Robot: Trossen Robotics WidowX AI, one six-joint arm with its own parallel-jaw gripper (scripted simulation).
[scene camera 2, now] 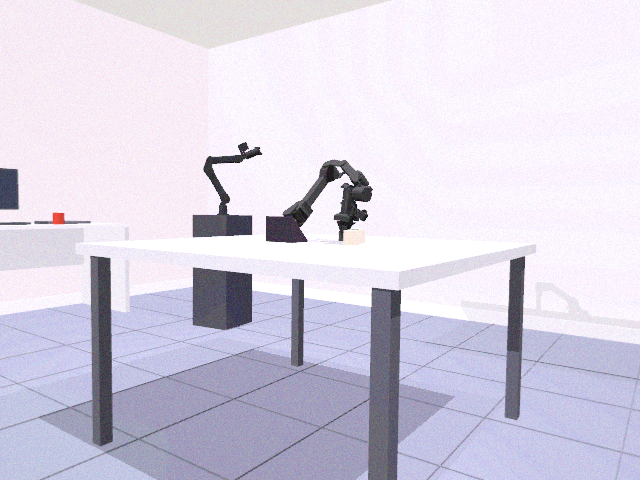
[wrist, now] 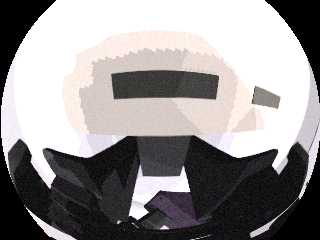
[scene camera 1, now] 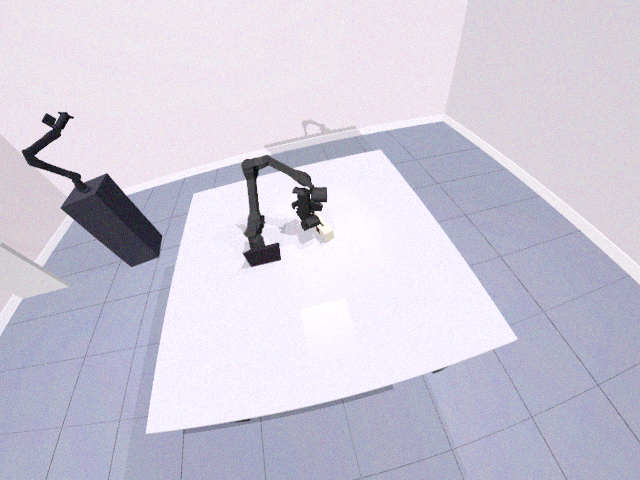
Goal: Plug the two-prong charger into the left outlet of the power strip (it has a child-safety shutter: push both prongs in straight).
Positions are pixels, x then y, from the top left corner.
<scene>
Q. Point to a dark charger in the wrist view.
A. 161,156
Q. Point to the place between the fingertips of my gripper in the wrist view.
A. At 161,133
</scene>
